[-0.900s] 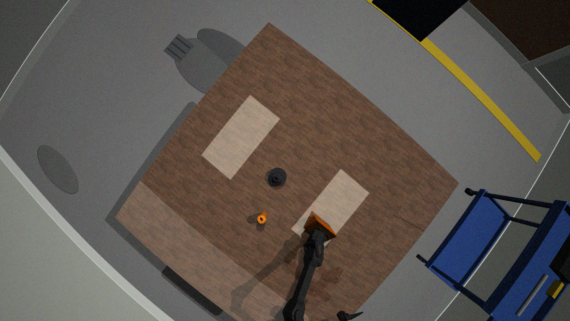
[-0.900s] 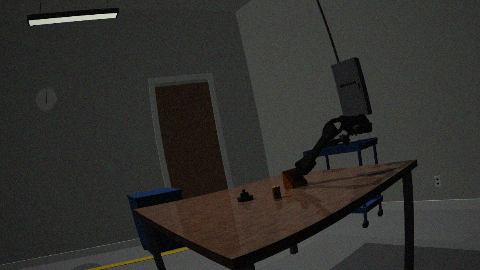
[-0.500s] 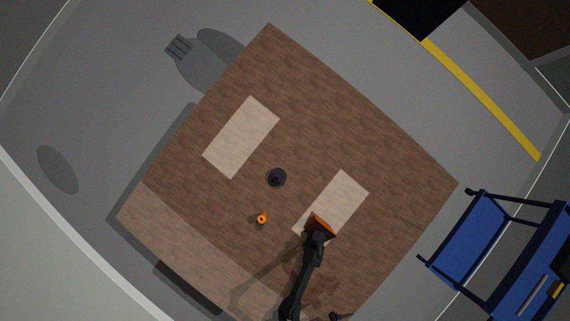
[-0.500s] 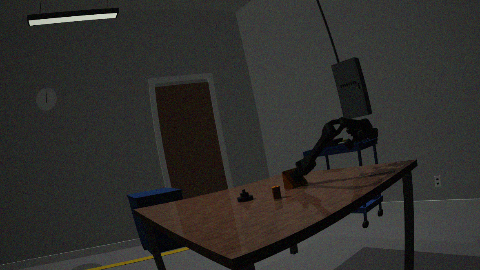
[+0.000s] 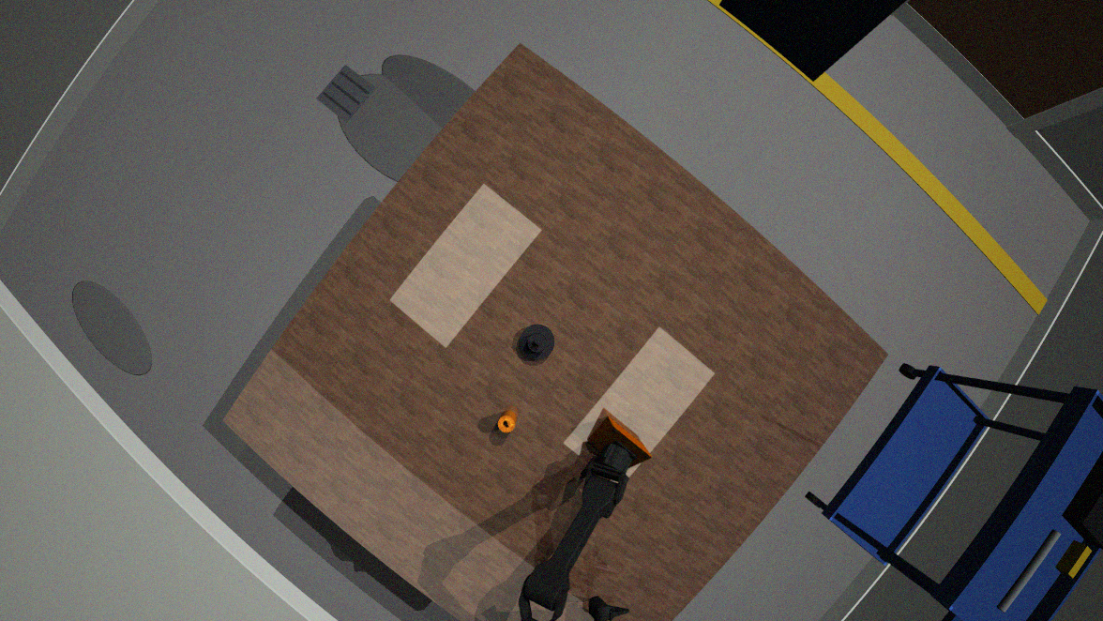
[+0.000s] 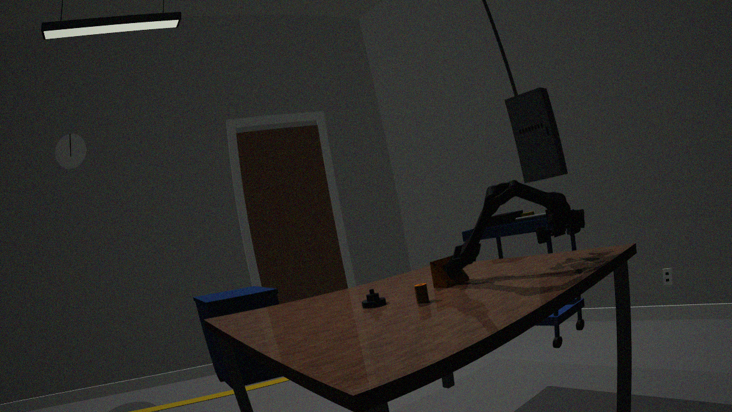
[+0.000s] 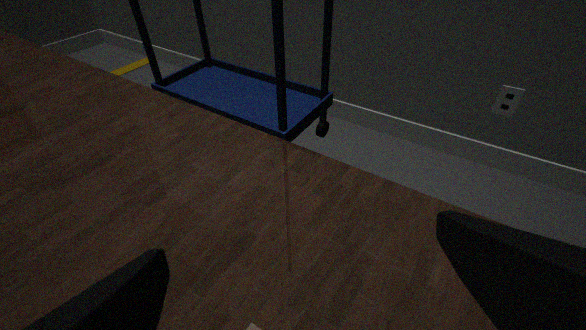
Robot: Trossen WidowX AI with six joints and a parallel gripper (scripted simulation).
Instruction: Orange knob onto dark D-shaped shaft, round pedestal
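Now: gripper tip 57 cm short of the orange knob, 20 cm to the left of it and 6 cm above it. From my gripper tip the other things lie so: round dark pedestal 64 cm ahead, 39 cm to the right, 6 cm below.
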